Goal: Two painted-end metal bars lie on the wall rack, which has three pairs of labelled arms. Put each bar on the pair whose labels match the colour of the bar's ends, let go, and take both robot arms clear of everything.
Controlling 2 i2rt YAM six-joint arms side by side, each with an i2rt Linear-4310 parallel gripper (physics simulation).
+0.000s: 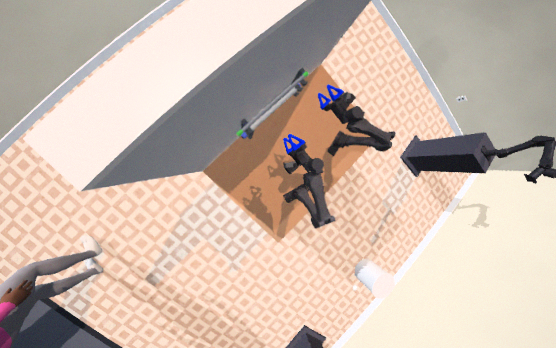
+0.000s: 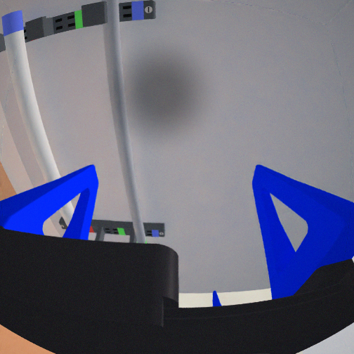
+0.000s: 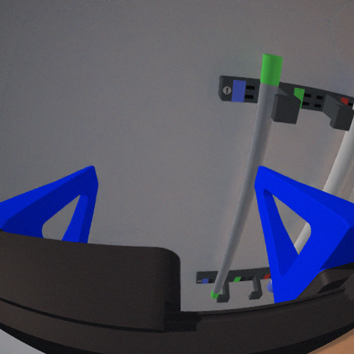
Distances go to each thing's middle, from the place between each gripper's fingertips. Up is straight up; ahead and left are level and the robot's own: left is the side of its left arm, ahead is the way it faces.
The green-ended bar [image 3: 271, 65] is 190 mm to the left of my right hand, 140 mm ahead of it and 100 mm below it.
My left hand is 16 cm short of the green-ended bar, 12 cm to the left of it and 8 cm above it.
